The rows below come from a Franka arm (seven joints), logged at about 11 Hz.
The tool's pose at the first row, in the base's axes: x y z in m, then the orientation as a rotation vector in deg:
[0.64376 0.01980 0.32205 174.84 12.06 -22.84]
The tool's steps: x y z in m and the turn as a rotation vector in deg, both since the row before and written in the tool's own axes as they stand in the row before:
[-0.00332 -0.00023 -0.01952 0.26 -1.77 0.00]
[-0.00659 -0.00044 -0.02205 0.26 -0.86 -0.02]
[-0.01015 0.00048 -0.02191 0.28 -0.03 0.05]
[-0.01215 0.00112 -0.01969 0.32 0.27 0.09]
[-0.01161 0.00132 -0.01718 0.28 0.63 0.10]
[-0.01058 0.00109 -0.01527 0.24 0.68 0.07]
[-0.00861 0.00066 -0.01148 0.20 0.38 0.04]
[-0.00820 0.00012 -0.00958 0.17 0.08 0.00]
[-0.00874 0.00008 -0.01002 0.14 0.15 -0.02]
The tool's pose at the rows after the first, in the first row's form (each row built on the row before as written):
[0.64546 0.02105 0.34174 174.61 11.94 -25.58]
[0.64535 0.02228 0.36473 174.61 11.89 -26.95]
[0.64233 0.02209 0.38869 174.87 11.76 -27.06]
[0.63687 0.02078 0.41116 175.26 11.58 -26.72]
[0.63111 0.01908 0.43105 175.71 11.40 -25.82]
[0.62554 0.01754 0.44874 176.13 11.27 -24.84]
[0.62056 0.01640 0.46217 176.43 11.19 -24.30]
[0.61531 0.01571 0.47361 176.62 11.17 -24.22]
[0.60964 0.01499 0.48562 176.80 11.18 -24.02]

